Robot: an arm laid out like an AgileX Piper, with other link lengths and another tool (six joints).
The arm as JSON. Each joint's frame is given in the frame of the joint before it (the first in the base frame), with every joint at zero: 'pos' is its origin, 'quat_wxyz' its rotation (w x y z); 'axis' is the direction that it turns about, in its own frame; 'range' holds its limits. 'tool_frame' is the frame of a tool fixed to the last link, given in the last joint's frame.
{
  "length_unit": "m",
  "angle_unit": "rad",
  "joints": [
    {
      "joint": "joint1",
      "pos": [
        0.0,
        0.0,
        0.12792
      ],
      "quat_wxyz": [
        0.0,
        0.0,
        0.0,
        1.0
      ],
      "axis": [
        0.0,
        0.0,
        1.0
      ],
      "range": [
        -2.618,
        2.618
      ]
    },
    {
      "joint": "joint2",
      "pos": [
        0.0,
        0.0,
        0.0
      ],
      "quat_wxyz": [
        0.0,
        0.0,
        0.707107,
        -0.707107
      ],
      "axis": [
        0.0,
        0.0,
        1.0
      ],
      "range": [
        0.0,
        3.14
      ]
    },
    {
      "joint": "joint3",
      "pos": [
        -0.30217,
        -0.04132,
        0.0
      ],
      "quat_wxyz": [
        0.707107,
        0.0,
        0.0,
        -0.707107
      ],
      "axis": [
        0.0,
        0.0,
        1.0
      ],
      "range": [
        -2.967,
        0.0
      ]
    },
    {
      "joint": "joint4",
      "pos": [
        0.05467,
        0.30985,
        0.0
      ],
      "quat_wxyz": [
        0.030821,
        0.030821,
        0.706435,
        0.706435
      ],
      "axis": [
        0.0,
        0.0,
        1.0
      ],
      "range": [
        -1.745,
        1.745
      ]
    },
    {
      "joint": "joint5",
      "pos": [
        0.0,
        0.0,
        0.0
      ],
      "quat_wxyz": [
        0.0,
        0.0,
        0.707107,
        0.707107
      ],
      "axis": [
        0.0,
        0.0,
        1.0
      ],
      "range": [
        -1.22,
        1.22
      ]
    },
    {
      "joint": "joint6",
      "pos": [
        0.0,
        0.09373,
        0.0
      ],
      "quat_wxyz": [
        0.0,
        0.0,
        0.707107,
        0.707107
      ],
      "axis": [
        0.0,
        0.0,
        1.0
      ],
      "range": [
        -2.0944,
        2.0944
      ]
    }
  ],
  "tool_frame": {
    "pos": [
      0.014,
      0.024,
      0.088
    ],
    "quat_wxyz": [
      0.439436,
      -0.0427,
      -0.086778,
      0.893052
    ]
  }
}
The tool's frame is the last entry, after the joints.
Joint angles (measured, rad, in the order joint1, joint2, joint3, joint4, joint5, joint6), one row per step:
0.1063, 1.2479, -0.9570, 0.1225, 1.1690, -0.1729
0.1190, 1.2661, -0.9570, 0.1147, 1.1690, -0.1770
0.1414, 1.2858, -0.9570, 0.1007, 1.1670, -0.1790
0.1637, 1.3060, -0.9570, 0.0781, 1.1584, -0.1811
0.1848, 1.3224, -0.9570, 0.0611, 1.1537, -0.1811
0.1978, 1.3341, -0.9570, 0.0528, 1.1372, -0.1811
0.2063, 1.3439, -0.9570, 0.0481, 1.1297, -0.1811
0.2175, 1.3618, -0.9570, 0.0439, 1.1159, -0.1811
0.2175, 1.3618, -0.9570, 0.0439, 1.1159, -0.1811
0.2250, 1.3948, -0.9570, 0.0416, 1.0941, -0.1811
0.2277, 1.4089, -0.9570, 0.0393, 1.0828, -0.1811
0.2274, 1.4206, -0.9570, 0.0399, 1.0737, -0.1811
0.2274, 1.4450, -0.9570, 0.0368, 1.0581, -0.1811
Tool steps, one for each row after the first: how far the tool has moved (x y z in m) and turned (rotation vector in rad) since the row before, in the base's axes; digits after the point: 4 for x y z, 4 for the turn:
0.0006, 0.0022, -0.0054, -0.0103, 0.0167, 0.0183
0.0003, 0.0038, -0.0060, -0.0162, 0.0155, 0.0274
0.0016, 0.0025, -0.0064, -0.0239, 0.0079, 0.0293
0.0005, 0.0031, -0.0051, -0.0183, 0.0087, 0.0253
0.0028, 0.0028, -0.0034, -0.0072, -0.0063, 0.0144
0.0013, 0.0019, -0.0029, -0.0050, 0.0013, 0.0095
0.0025, 0.0031, -0.0052, -0.0050, 0.0031, 0.0119
0.0000, 0.0000, 0.0000, 0.0000, 0.0000, 0.0000
0.0048, 0.0029, -0.0096, -0.0049, 0.0104, 0.0074
0.0024, 0.0009, -0.0042, -0.0029, 0.0022, 0.0031
0.0020, 0.0005, -0.0035, -0.0002, 0.0026, -0.0009
0.0036, 0.0003, -0.0074, -0.0050, 0.0079, 0.0006

